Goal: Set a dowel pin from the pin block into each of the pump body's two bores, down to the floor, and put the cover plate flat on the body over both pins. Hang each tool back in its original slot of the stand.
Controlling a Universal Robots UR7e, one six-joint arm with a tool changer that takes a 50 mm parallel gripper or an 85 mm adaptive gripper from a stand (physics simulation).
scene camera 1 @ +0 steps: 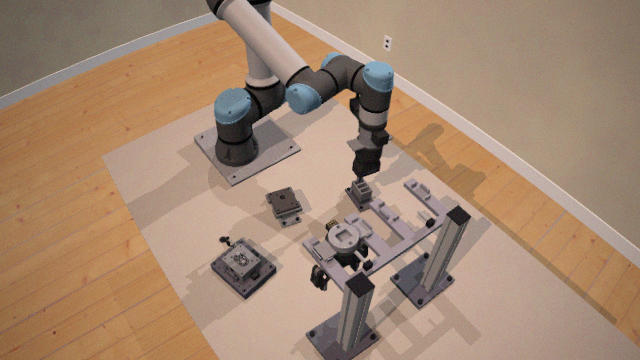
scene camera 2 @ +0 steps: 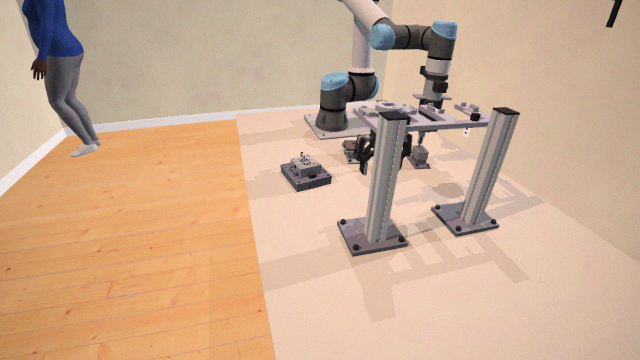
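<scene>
The arm carries the parallel gripper, pointing down right above the grey pin block. Its narrow fingers look close together, shut on a dowel pin, which is mostly hidden and too small to see clearly. The pump body sits on a dark fixture base; its bores are too small to judge. The dark square cover plate lies on a small holder. The adaptive gripper hangs in the tool stand, its round adapter on top and black fingers below.
The stand's rails lie between two upright posts, in front of the pin block. The cover plate's holder is between the robot base and the stand. A small dark clamp handle sticks out beside the pump body. A person stands at the far left.
</scene>
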